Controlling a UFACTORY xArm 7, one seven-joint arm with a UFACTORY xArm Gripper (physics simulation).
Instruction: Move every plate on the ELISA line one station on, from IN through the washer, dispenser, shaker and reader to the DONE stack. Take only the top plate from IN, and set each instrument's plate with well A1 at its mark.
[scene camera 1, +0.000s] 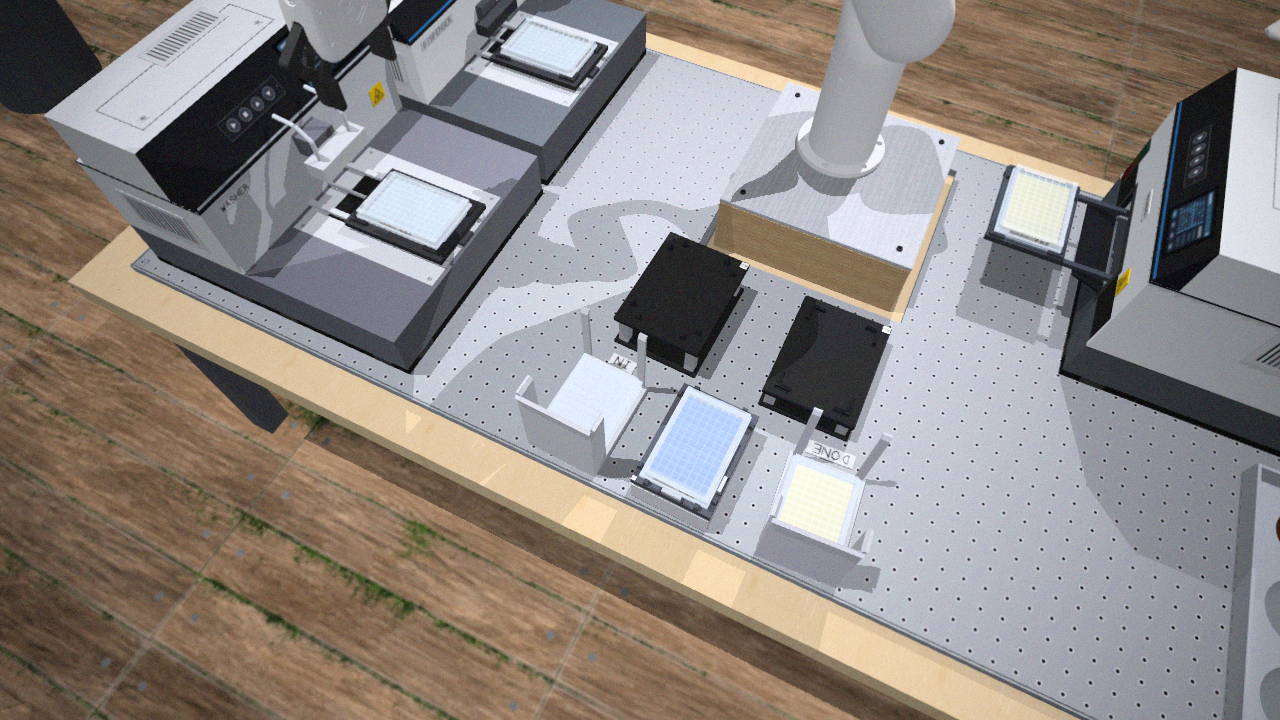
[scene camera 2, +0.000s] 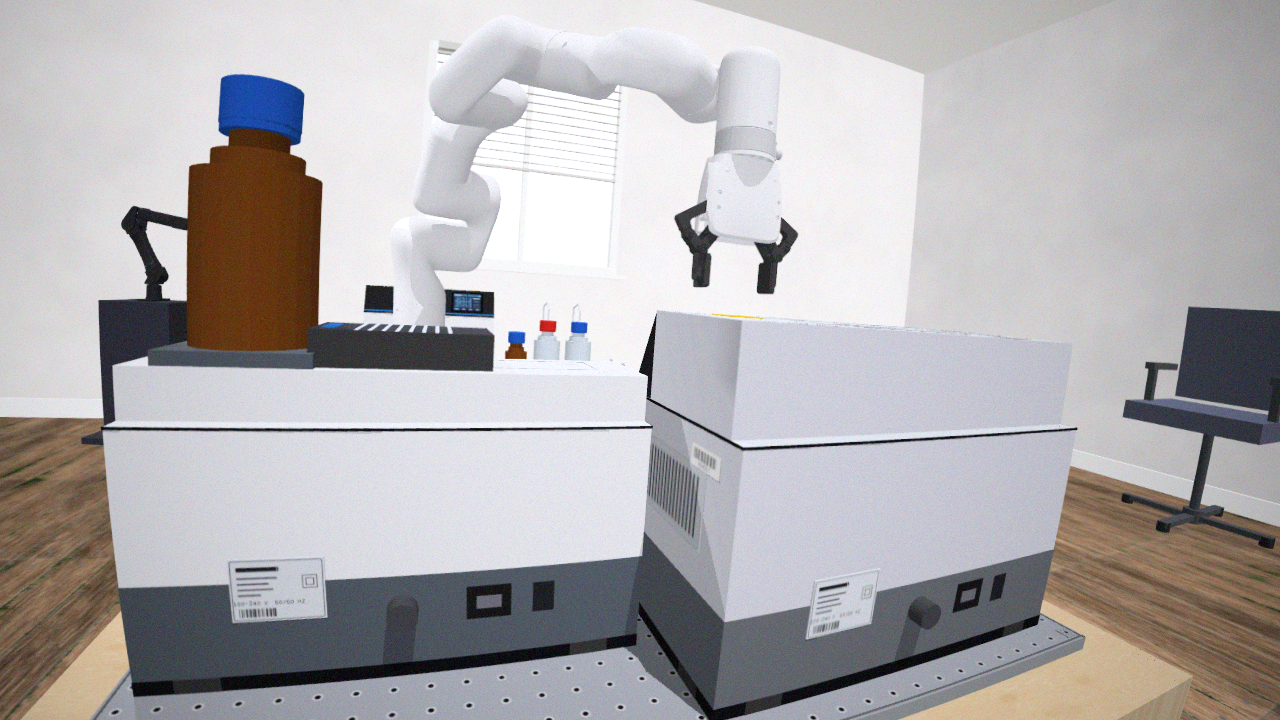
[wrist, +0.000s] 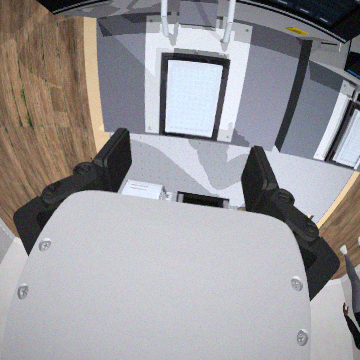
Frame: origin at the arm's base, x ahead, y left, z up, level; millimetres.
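Seen in the pictures: gripper, fingertip midpoint: (scene camera 1: 360, 80) (scene camera 2: 733, 290) (wrist: 187, 152); arm's base, link origin: (scene camera 1: 839, 147).
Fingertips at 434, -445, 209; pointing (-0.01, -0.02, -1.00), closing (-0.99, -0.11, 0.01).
Observation:
Offsets run from my fingertips to a thing's top centre, as dx, dy, dz. "pt": to the spot under its first point.
My gripper (scene camera 1: 362, 76) (scene camera 2: 733, 279) (wrist: 187, 152) is open and empty, high above the washer side. A pale plate {+3, +18, -190} (scene camera 1: 413, 207) (wrist: 194, 97) lies flat in the washer's black carrier. Another pale plate {-367, -29, -188} (scene camera 1: 552, 49) (wrist: 348, 140) lies in the dispenser's carrier. A light blue plate {+78, +505, -227} (scene camera 1: 698, 445) sits on a low dark nest between the racks. A yellow plate {-450, +722, -179} (scene camera 1: 1036, 210) is on the reader's extended carrier. The IN rack {pt +161, +365, -218} (scene camera 1: 556, 433) holds a pale plate {+92, +359, -261} (scene camera 1: 595, 400). The DONE rack {pt +127, +672, -218} (scene camera 1: 810, 552) holds a yellow plate {+60, +657, -274} (scene camera 1: 816, 503). The A1 marks are too small to tell.
The washer (scene camera 1: 192, 192) (scene camera 2: 895, 510) and the dispenser (scene camera 2: 375, 492) stand side by side. Two low black blocks {pt -104, +379, -236} (scene camera 1: 684, 291) {pt -127, +582, -256} (scene camera 1: 827, 358) stand between the arm's base and the racks. The reader {pt -307, +892, -92} (scene camera 1: 1190, 295) is at the right. A brown bottle {pt -437, -257, -1} (scene camera 2: 253, 250) stands on the dispenser.

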